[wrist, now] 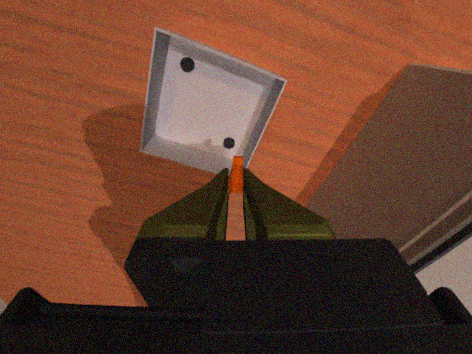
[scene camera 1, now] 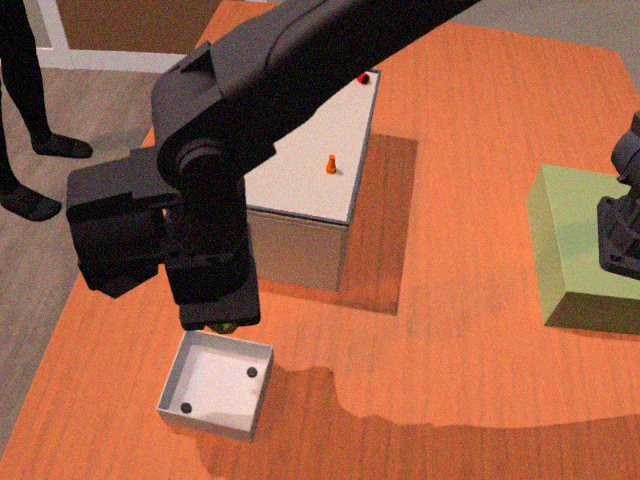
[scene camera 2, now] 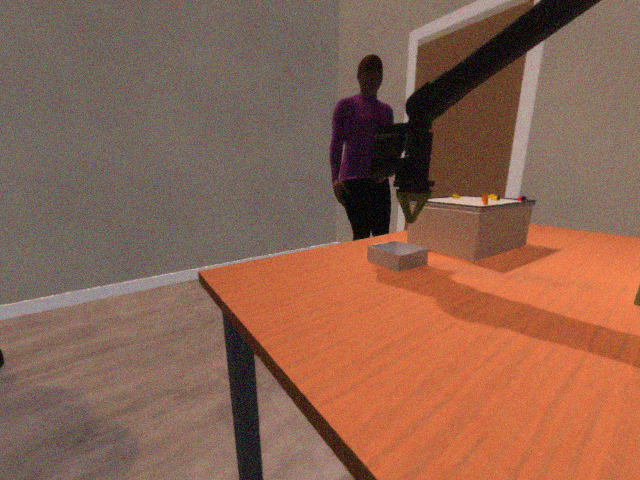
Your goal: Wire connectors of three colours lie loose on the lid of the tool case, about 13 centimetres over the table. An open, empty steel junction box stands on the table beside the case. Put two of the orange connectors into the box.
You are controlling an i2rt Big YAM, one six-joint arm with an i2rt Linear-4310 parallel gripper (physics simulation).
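Places are measured from the arm's base along level axes (x ahead, y left, z up), in metres.
Pixels of known places: gripper, fingertip midpoint: (wrist: pixel 235 176) (scene camera 1: pixel 225 327) (scene camera 2: pixel 410 222); arm's base, origin of the base link: (scene camera 1: pixel 627 242).
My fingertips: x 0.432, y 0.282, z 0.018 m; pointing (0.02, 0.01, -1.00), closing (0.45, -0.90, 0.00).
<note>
For each thing: its middle in the pictures, then the offset to it from my fingertips.
- orange connector, body centre: (wrist: pixel 236 174) dz +0.002, dx +0.003, dy +0.001 m
- steel junction box, body centre: (wrist: pixel 208 112) (scene camera 1: pixel 217 384) (scene camera 2: pixel 396 254) dz -0.078, dx +0.006, dy +0.031 m
- tool case, body centre: (scene camera 1: pixel 278 161) (scene camera 2: pixel 466 222) dz -0.028, dx +0.045, dy -0.272 m
- red connector, body centre: (scene camera 1: pixel 359 76) (scene camera 2: pixel 521 198) dz +0.044, dx -0.027, dy -0.403 m
My gripper (wrist: pixel 235 176) (scene camera 2: pixel 409 221) is shut on an orange connector (wrist: pixel 237 175), which shows between the fingertips in the wrist view. In scene camera 1 the fingers are mostly hidden under the gripper body. The gripper hangs above the table near the case-side edge of the steel junction box (scene camera 1: pixel 211 379) (scene camera 2: pixel 397 258) (wrist: pixel 205 100). The box is open, with two dark round spots on its floor and no connector visible in it. Another orange connector (scene camera 1: pixel 331 164) (scene camera 2: pixel 484 198) stands on the lid of the tool case (scene camera 1: pixel 297 253) (scene camera 2: pixel 449 232) (wrist: pixel 395 150).
A red connector (scene camera 1: pixel 363 78) (scene camera 2: pixel 521 198) lies at the lid's far edge. Yellow connectors (scene camera 2: pixel 493 196) also lie on the lid. The arm hides part of the lid in scene camera 1. A green block (scene camera 1: pixel 555 248) stands at the right. A person (scene camera 2: pixel 364 134) stands behind the table.
</note>
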